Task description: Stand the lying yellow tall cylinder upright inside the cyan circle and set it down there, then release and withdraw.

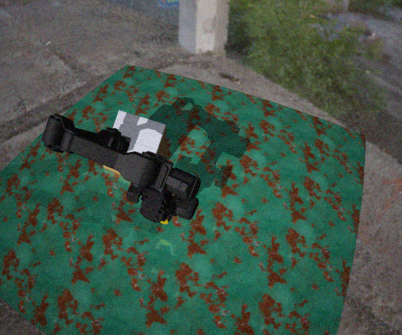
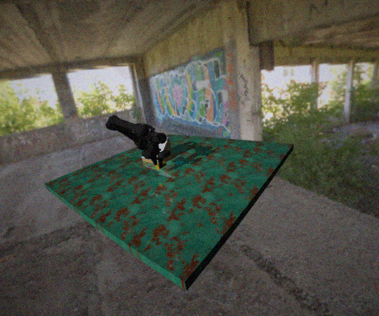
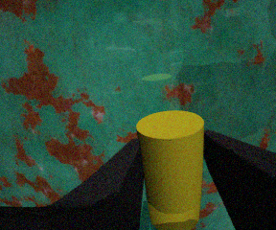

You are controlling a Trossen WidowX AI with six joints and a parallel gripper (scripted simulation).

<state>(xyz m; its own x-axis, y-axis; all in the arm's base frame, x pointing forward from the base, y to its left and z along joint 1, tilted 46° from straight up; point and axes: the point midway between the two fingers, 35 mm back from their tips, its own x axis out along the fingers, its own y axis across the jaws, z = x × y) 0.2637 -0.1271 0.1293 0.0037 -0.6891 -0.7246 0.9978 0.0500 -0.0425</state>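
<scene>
Now: gripper tip 210 mm to the right of the cyan circle, 60 mm above it and 20 mm past it. Also, from my gripper tip: yellow tall cylinder: 20 mm to the left.
</scene>
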